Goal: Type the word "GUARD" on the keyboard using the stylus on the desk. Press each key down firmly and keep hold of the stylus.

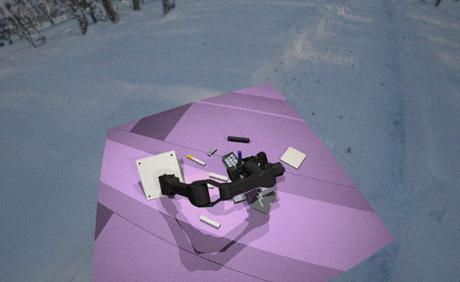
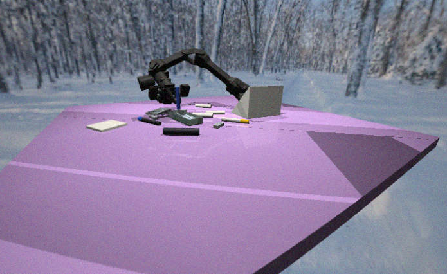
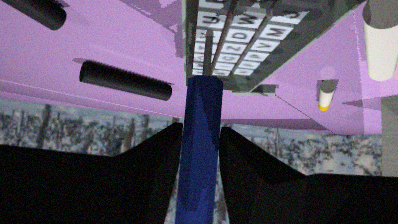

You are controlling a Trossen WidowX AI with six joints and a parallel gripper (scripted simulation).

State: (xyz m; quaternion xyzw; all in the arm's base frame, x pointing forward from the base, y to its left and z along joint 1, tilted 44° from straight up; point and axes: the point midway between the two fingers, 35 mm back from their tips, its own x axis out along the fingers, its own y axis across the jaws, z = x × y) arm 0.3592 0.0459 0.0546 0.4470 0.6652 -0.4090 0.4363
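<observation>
My gripper tip is now 16 cm to the left of the grey block, 7 cm above it and 3 cm past it. From my gripper tip the other things lie so: grey plate (19 cm to the right, 7 cm below, 7 cm ahead); blue-tipped pen (14 cm ahead, 7 cm below, 2 cm to the right); black stylus (20 cm to the left, 6 cm below, 3 cm ahead).
</observation>
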